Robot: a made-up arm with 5 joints.
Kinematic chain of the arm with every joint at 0, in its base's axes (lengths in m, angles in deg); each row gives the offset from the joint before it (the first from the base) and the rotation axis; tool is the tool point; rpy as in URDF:
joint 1: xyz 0 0 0.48 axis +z
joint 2: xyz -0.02 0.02 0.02 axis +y
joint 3: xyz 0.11 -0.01 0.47 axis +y
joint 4: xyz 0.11 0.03 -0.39 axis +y
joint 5: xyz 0.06 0 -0.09 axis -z
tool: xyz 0 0.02 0 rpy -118.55 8.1 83.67
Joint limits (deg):
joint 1: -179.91..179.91
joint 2: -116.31..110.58
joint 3: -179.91..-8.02
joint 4: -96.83..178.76
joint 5: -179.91..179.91
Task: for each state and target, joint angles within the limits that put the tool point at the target. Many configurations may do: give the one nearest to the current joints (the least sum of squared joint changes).
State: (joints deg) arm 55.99 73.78 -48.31 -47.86 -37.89
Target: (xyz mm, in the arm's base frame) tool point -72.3 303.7 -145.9
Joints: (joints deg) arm 93.04 100.07 -59.62 -43.56 -36.48
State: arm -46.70 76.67 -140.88 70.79 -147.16
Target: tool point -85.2 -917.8 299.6
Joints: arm -96.70 82.99 -147.87 57.28 -151.00
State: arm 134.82 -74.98 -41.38 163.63 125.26
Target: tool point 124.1 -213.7 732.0
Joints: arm 126.82 -98.64 -25.95 166.35 124.29
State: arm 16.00 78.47 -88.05 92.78 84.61
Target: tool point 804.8 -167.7 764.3
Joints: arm -14.67 36.28 -117.22 85.95 85.36
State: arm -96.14 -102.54 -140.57 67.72 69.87
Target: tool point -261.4 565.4 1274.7
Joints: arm -60.94 -60.85 -138.79 56.35 72.13
